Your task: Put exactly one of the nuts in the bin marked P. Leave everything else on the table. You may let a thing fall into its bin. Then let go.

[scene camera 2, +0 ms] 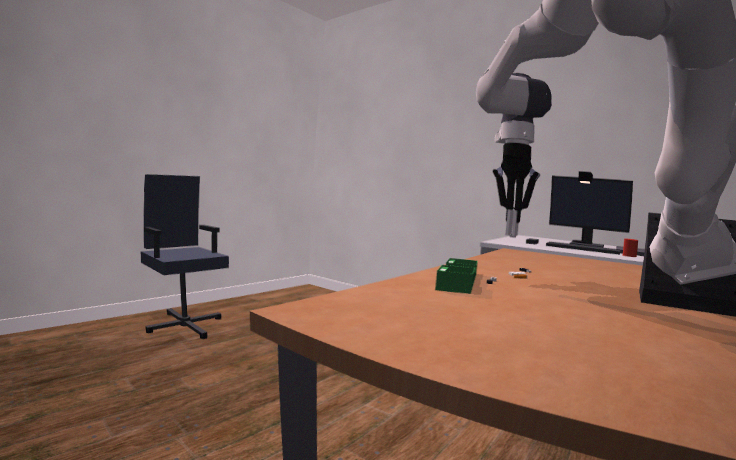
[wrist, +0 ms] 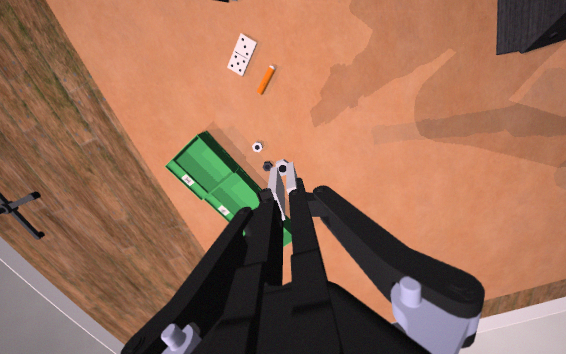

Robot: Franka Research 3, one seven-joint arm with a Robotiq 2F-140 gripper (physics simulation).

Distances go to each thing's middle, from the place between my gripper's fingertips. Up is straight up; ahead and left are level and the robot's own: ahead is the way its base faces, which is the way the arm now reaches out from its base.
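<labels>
Green three-compartment bin block (scene camera 2: 458, 275): 12 cm ahead of my hand, 4 cm to the left of it, 11 cm below it.
</labels>
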